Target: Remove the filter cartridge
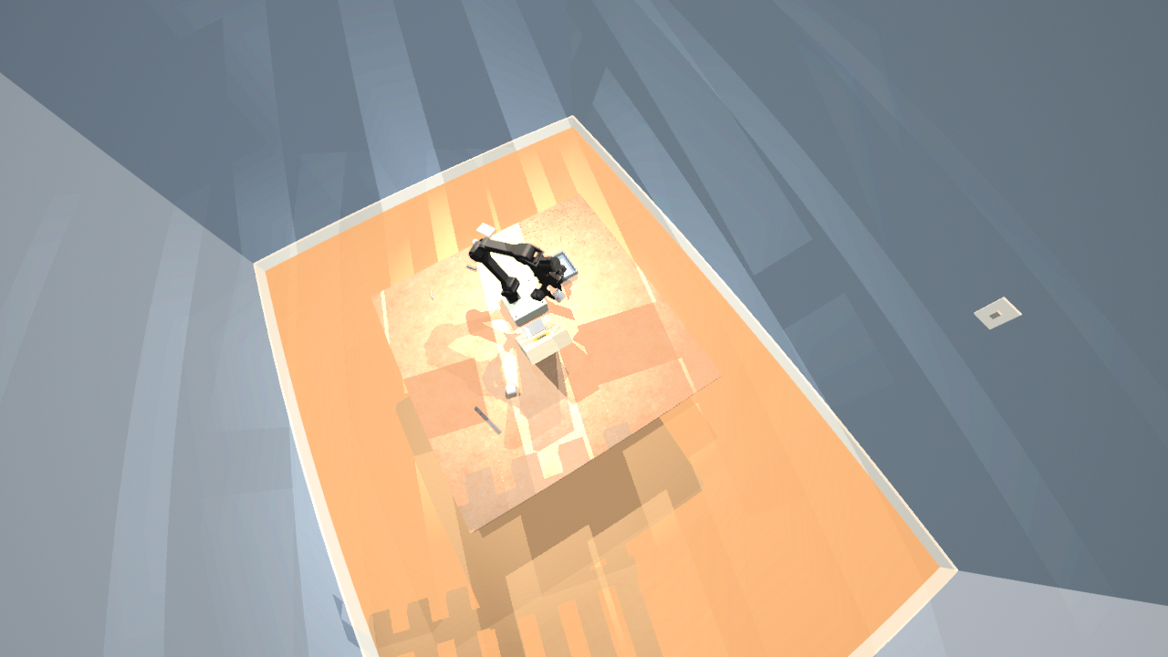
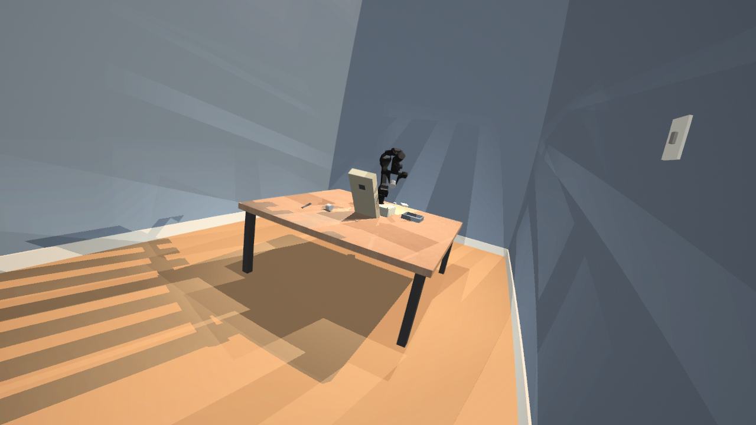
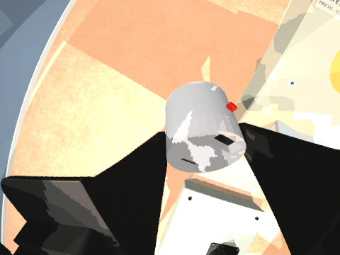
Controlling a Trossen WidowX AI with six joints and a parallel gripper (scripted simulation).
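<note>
Now: gripper tip 27 cm past the grey tray, 14 cm to the right of it and 26 cm above it. The rest, counted from my gripper tip: filter cartridge: right at my gripper tip; service panel: 9 cm ahead, 15 cm to the right, 10 cm below.
</note>
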